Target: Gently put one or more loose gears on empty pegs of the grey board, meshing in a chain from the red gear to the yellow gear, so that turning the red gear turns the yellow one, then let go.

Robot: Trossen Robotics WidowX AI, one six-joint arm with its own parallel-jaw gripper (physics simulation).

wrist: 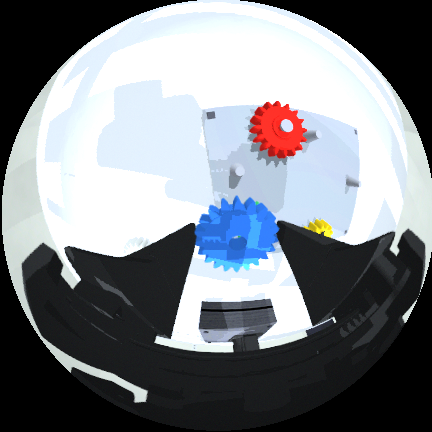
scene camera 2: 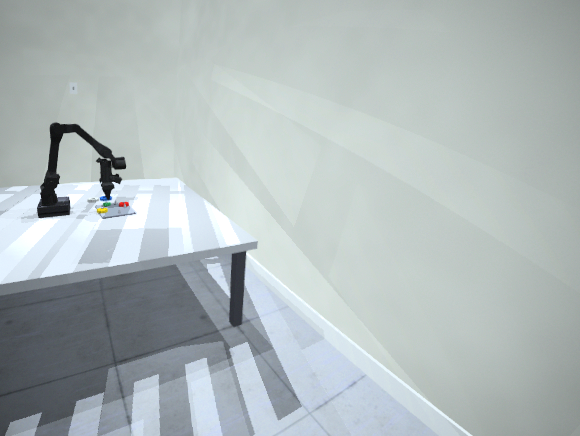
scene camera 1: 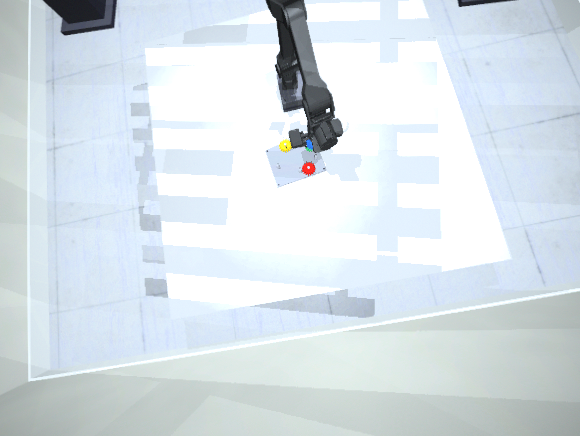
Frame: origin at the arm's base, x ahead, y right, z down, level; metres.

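Where they show: gripper, between the fingertips: [wrist: 236, 227] [scene camera 2: 107, 198]; arm's base, origin of its link: [wrist: 244, 336] [scene camera 2: 49, 203] [scene camera 1: 289, 82].
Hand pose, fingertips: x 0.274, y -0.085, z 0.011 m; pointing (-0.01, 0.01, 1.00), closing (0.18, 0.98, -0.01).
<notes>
Each offset is from my fingertips to the top centre of the thing. "*": to the spot under its first point. Level surfaces: height alone.
My gripper [wrist: 236, 227] [scene camera 2: 106, 197] is shut on a blue gear {dz -0.008, dx -0.009, dy +0.002 m} [wrist: 235, 230] [scene camera 1: 310, 145] [scene camera 2: 105, 198] and holds it above the grey board {dz +0.015, dx +0.036, dy +0.082 m} [scene camera 1: 290, 175] [wrist: 320, 170] [scene camera 2: 119, 213], over the green gear. The green gear {dz +0.020, dx -0.006, dy +0.016 m} [scene camera 2: 106, 204] is mostly hidden under the blue one in the wrist view. The red gear {* dz +0.016, dx +0.090, dy +0.029 m} [scene camera 1: 308, 168] [scene camera 2: 124, 204] [wrist: 280, 129] sits on a board peg. The yellow gear {dz +0.019, dx -0.020, dy +0.117 m} [scene camera 1: 285, 146] [scene camera 2: 102, 210] [wrist: 320, 228] is at the board's edge, partly behind a finger in the wrist view. Bare pegs {dz +0.016, dx +0.040, dy -0.003 m} [wrist: 237, 172] {dz +0.016, dx +0.092, dy +0.063 m} [wrist: 315, 135] {dz +0.016, dx +0.067, dy +0.152 m} [wrist: 353, 182] stand on the board.
A pale white gear {dz +0.028, dx -0.093, dy -0.113 m} [wrist: 137, 245] [scene camera 2: 92, 200] lies on the table {dz +0.045 m} [scene camera 2: 210, 235] off the board, partly behind a finger in the wrist view. The arm's base [scene camera 2: 54, 207] [wrist: 237, 320] stands behind the board.
</notes>
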